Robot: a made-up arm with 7 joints. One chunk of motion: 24 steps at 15 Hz.
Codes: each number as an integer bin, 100 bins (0 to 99) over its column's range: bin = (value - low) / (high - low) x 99, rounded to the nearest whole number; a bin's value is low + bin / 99 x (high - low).
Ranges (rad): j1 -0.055..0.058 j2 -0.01..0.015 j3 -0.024..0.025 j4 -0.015..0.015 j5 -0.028..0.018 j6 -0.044..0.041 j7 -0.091..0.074
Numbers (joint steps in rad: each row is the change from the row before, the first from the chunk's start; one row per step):
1: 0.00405 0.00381 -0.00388 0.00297 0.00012 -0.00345 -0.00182
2: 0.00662 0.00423 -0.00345 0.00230 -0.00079 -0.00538 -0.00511
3: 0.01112 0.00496 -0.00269 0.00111 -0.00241 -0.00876 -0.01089
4: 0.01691 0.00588 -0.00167 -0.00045 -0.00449 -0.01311 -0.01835
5: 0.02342 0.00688 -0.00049 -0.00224 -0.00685 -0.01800 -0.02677
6: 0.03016 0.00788 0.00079 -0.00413 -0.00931 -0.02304 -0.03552
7: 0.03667 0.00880 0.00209 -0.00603 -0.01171 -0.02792 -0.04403
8: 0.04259 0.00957 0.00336 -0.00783 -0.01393 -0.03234 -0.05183
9: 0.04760 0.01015 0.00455 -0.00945 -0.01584 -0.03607 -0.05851
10: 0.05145 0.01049 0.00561 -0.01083 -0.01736 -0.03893 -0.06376
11: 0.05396 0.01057 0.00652 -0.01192 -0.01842 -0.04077 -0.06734
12: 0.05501 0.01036 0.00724 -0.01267 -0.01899 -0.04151 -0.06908
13: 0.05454 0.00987 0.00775 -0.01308 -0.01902 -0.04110 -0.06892
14: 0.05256 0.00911 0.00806 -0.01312 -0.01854 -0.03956 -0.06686
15: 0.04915 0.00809 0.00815 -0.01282 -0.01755 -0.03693 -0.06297
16: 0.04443 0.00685 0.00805 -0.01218 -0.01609 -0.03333 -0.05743
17: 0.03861 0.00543 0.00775 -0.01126 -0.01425 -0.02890 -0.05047
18: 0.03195 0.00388 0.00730 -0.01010 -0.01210 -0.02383 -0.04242
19: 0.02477 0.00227 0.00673 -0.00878 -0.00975 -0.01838 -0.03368
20: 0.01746 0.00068 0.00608 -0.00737 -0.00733 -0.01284 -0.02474
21: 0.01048 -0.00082 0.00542 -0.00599 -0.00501 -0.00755 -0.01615
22: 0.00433 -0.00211 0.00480 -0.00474 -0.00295 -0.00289 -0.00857
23: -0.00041 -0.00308 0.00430 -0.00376 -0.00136 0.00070 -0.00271
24: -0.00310 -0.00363 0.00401 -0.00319 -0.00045 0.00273 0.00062
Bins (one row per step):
1: 52 55 41 59 61 47 54
2: 54 56 42 57 59 45 52
3: 58 59 43 53 55 41 48
4: 63 63 45 48 51 36 44
5: 69 67 47 42 46 30 39
6: 75 71 50 36 40 24 33
7: 80 74 53 30 35 19 28
8: 85 77 55 24 30 14 24
9: 90 80 58 18 26 9 19
10: 93 81 60 14 23 6 16
11: 95 81 62 10 21 4 14
12: 96 81 63 8 19 3 13
13: 96 79 64 6 19 3 13
14: 94 76 65 6 20 5 14
15: 91 72 65 7 22 8 17
16: 87 67 65 9 26 12 20
17: 82 61 64 12 30 18 24
18: 76 55 63 16 34 23 29
19: 70 49 62 21 39 30 34
20: 63 42 61 25 44 36 40
21: 57 36 59 30 49 42 45
22: 52 31 58 34 54 48 49
23: 48 27 57 37 57 52 53
24: 45 25 57 39 59 54 55

